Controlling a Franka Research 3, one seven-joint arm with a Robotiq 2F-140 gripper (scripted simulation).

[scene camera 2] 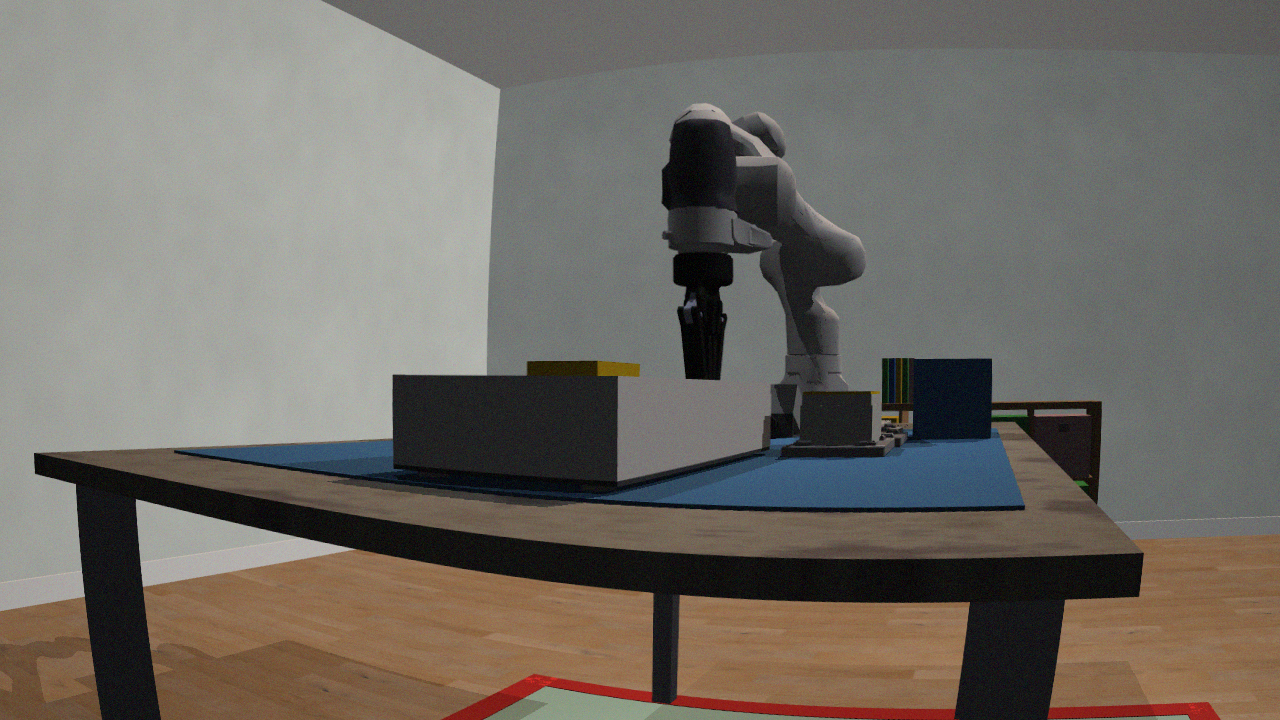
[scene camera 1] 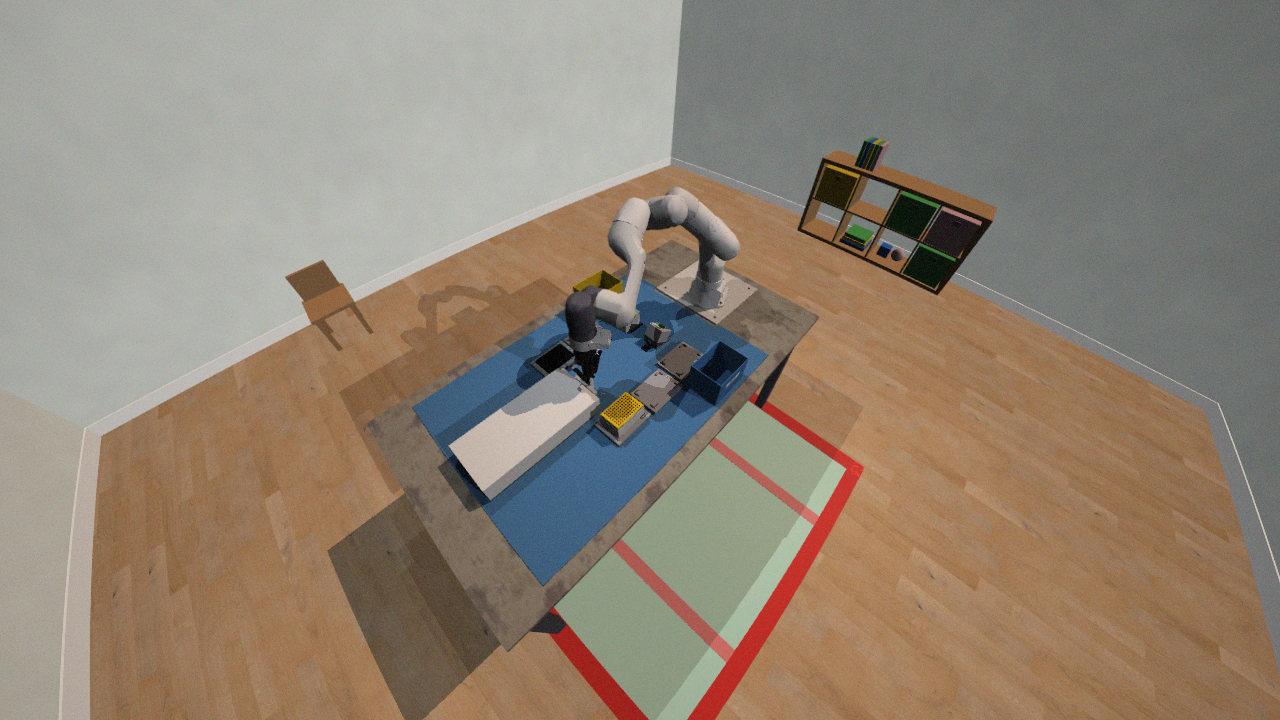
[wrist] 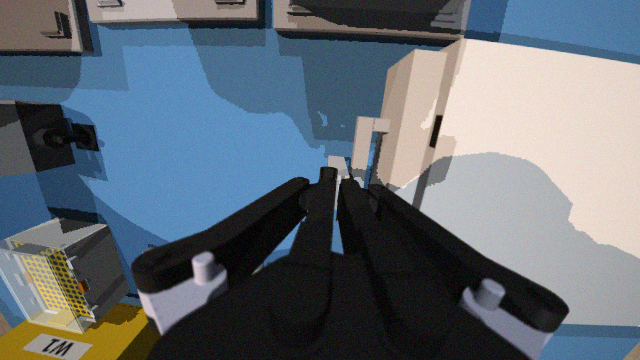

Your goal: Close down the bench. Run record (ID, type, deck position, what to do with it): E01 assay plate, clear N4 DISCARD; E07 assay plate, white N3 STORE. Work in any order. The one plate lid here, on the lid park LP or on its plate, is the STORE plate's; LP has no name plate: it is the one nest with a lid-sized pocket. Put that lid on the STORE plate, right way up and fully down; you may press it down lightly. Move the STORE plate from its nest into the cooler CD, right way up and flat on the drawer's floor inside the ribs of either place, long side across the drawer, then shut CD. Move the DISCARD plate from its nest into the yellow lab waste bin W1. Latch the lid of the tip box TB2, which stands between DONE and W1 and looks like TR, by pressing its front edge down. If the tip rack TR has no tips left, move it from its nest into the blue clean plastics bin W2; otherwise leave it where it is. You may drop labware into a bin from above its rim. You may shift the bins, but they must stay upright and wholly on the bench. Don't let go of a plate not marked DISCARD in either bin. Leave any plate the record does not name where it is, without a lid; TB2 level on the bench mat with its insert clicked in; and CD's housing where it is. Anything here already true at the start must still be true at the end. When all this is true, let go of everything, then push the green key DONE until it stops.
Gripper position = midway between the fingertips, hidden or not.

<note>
In view: my gripper [scene camera 1: 590, 387], a cooler CD [scene camera 1: 499, 450], a blue bin W2 [scene camera 2: 952, 398], a tip rack TR [scene camera 2: 828, 418], a tip box TB2 [wrist: 89, 247], a green key DONE [scene camera 2: 786, 399], a nest N3 [scene camera 1: 656, 389] and a lid park LP [scene camera 1: 679, 359].
The cooler CD is seen too in the wrist view [wrist: 525, 161]. The blue bin W2 is seen too in scene camera 1 [scene camera 1: 724, 365]. The tip rack TR is seen too in scene camera 1 [scene camera 1: 626, 410]. The wrist view misses the blue bin W2: it is out of frame. Scene camera 2 misses the tip box TB2, which is hidden by the cooler CD.
</note>
